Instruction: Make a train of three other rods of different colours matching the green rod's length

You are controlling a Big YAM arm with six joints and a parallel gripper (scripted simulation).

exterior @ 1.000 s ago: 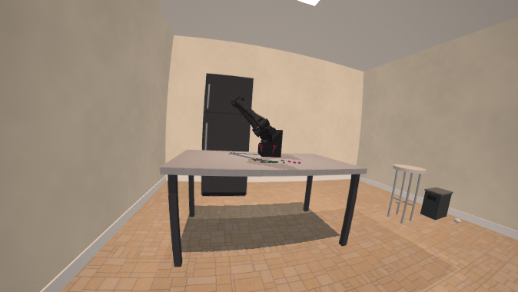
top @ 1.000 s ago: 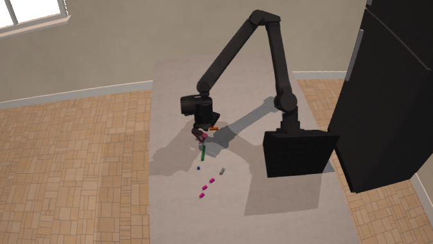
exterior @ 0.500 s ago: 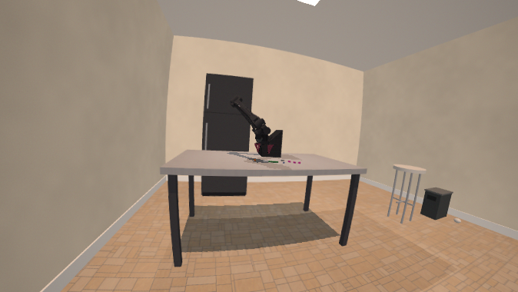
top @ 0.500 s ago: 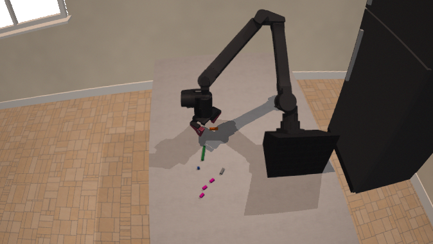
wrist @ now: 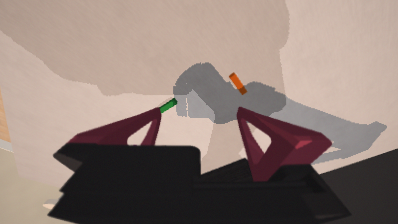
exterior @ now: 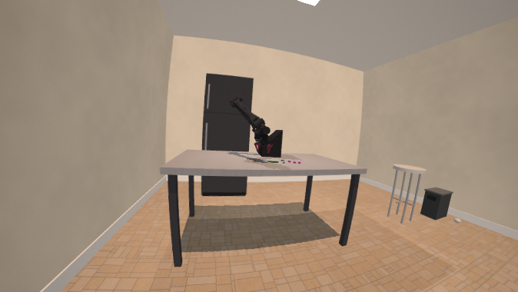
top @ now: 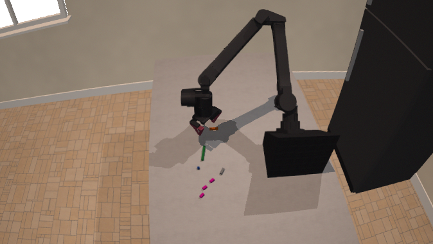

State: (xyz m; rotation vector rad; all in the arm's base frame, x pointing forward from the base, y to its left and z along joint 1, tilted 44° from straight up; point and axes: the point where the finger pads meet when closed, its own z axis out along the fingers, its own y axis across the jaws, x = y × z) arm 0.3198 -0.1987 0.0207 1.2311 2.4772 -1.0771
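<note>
The blue rod lies 6 cm ahead of my hand, 16 cm to the left of it and 7 cm below it. From my hand the other things lie so: green rod (3 cm ahead, 8 cm to the left, 7 cm below); then orange rod (4 cm behind, 5 cm to the right, 7 cm below); then grey rod (3 cm behind, 20 cm to the left, 7 cm below).
</note>
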